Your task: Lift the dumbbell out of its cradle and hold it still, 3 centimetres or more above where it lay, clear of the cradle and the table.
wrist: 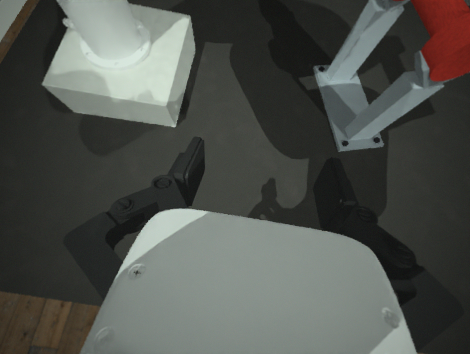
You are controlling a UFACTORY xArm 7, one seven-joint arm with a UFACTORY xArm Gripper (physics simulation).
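Frame: origin at the arm's base, x ahead, y left, z up, level; millimetres.
Seen in the pictures: gripper, fingertip midpoint: (261,163); arm's base at its link origin: (117,44).
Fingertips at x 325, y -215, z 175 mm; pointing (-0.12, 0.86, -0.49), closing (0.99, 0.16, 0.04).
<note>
Offsets run from my fingertips to a thing's middle. "spot": to the spot under its first point. Level surfaces: height alone.
A red dumbbell @[dx +157, dy +314, dz -40 mm] (450,47) shows in part at the top right of the wrist view, cut off by the frame's edge. It rests on the arms of a light grey cradle @[spot: dx +162, dy +303, dz -249 mm] (348,107), whose flat base with dark bolt holes stands on the dark surface. My gripper (261,163) is open, with its two black fingers wide apart and no object between them. It is to the left of and nearer than the cradle, apart from the dumbbell. The right finger shows just below the cradle's base in the view.
A white block (120,92) carrying a white robot base column (105,30) stands at the upper left. Dark shadows lie across the dark mat @[dz -257 mm] (40,200). Wooden floor (45,325) shows at the lower left and along the top left corner.
</note>
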